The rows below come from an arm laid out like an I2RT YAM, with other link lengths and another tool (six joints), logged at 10 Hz.
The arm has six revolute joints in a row. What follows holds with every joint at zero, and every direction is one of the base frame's.
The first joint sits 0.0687 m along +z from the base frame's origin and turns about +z.
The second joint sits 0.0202 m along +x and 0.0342 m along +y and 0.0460 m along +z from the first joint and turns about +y.
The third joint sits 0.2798 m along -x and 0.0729 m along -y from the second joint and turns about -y.
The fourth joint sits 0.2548 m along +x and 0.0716 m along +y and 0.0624 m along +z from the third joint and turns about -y.
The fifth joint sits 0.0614 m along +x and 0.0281 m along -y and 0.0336 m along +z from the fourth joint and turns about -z.
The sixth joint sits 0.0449 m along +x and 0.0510 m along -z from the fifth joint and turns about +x.
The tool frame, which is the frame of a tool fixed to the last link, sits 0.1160 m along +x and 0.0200 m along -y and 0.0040 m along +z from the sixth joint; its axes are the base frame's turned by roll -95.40, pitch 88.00 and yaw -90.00 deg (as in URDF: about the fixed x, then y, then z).
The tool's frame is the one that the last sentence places.
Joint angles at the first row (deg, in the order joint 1, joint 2, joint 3, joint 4, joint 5, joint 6):
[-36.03 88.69 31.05 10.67 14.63 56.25]
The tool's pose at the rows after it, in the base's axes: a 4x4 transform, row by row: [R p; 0 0 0 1], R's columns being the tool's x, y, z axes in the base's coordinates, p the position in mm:
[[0.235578, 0.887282, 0.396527, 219.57], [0.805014, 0.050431, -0.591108, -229.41], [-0.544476, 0.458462, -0.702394, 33.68], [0, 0, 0, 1]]
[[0.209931, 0.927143, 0.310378, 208.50], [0.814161, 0.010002, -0.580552, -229.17], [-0.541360, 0.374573, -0.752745, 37.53], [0, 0, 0, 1]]
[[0.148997, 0.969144, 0.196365, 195.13], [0.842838, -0.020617, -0.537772, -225.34], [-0.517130, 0.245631, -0.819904, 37.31], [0, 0, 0, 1]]
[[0.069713, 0.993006, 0.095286, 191.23], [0.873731, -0.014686, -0.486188, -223.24], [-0.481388, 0.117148, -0.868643, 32.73], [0, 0, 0, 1]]
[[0.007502, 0.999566, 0.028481, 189.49], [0.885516, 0.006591, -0.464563, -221.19], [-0.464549, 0.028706, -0.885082, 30.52], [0, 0, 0, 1]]
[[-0.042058, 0.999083, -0.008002, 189.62], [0.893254, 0.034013, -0.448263, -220.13], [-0.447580, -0.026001, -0.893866, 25.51], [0, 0, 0, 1]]
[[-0.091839, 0.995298, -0.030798, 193.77], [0.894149, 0.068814, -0.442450, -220.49], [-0.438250, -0.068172, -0.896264, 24.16], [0, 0, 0, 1]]
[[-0.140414, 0.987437, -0.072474, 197.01], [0.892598, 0.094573, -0.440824, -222.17], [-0.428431, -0.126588, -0.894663, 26.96], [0, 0, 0, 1]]
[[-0.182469, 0.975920, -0.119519, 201.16], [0.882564, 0.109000, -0.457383, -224.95], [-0.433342, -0.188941, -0.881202, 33.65], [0, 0, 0, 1]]
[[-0.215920, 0.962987, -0.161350, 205.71], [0.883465, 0.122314, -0.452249, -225.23], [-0.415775, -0.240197, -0.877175, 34.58], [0, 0, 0, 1]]
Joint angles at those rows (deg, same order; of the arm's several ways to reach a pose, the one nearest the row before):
[-36.04 88.07 32.03 5.01 17.25 57.77]
[-36.04 88.29 35.41 -3.60 19.74 58.17]
[-35.96 90.28 39.62 -13.98 21.75 57.97]
[-35.33 94.74 44.22 -21.73 23.14 56.98]
[-34.32 97.56 46.71 -25.97 24.81 56.13]
[-33.73 99.86 47.91 -27.53 25.50 54.86]
[-32.87 101.72 49.51 -28.92 26.29 53.45]
[-32.02 103.73 52.15 -32.09 27.85 52.52]
[-30.82 105.62 55.18 -35.74 30.52 52.48]
[-29.89 108.14 58.07 -39.11 31.70 52.70]

